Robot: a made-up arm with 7 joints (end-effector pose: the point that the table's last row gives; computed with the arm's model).
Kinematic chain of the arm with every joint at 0, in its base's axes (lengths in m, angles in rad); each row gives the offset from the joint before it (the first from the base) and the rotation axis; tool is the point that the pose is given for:
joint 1: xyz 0 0 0.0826 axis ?
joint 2: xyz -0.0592 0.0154 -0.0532 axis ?
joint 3: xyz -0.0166 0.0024 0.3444 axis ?
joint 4: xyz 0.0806 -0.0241 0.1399 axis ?
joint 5: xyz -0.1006 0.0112 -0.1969 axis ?
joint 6: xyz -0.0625 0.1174 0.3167 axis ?
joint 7: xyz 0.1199 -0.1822 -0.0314 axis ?
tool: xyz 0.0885 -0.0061 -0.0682
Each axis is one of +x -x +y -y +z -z.
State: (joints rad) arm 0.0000 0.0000 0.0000 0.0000 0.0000 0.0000 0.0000
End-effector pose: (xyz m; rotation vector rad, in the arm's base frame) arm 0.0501 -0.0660 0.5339 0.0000 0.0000 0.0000
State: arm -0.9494 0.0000 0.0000 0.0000 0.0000 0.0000 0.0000
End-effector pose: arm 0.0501 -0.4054 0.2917 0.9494 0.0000 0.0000
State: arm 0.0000 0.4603 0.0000 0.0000 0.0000 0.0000 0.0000
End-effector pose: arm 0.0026 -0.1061 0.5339 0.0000 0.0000 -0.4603
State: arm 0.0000 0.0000 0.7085 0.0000 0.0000 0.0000 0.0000
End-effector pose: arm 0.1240 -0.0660 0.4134 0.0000 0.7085 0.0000
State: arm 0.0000 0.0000 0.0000 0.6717 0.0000 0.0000 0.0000
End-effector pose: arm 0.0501 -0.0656 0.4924 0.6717 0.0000 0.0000
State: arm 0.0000 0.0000 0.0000 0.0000 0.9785 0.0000 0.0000
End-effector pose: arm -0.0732 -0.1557 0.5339 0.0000 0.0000 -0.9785
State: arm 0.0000 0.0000 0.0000 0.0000 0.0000 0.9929 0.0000
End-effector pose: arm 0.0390 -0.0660 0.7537 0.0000 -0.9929 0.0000
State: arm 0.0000 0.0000 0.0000 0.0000 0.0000 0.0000 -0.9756
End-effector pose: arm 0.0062 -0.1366 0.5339 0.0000 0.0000 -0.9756
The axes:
joint 1: -x
joint 2: -z
joint 3: +y
joint 4: +x
joint 5: -z
joint 6: -y
joint 7: +z

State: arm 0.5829 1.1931 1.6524 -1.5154 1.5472 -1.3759 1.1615
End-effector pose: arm -0.1324 0.1716 0.3295 0.2040 1.2924 -1.4824
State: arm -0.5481 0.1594 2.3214 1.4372 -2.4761 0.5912 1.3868
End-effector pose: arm 0.1424 -0.2458 0.2026 1.2717 -1.7397 0.1633
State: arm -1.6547 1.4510 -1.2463 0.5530 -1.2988 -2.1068 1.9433
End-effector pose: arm -0.2931 -0.2566 0.2157 1.8174 0.3764 1.7313
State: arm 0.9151 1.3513 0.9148 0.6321 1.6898 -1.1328 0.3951
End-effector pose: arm 0.0529 0.3133 0.3171 2.0539 -0.3167 -2.0116
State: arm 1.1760 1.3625 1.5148 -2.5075 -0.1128 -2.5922 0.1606
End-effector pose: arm 0.0522 0.5400 0.3484 0.2704 -1.0907 1.5124
